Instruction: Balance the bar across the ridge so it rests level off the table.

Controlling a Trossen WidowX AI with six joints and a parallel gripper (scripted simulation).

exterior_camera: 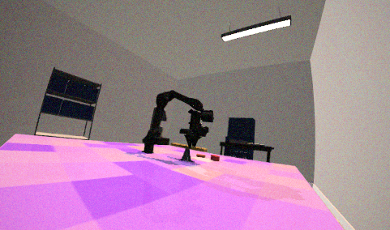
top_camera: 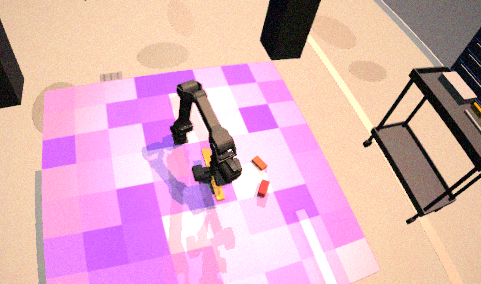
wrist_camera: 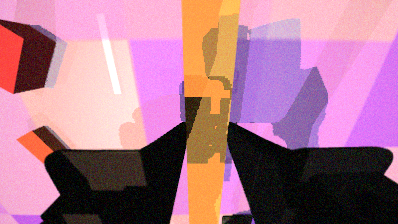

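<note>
Right now the long bar is 30 mm behind my gripper tip. Also, from my gripper tip: red block: 210 mm to the left, 60 mm below, 60 mm ahead; then orange block: 240 mm to the left, 70 mm below, 70 mm behind.
</note>
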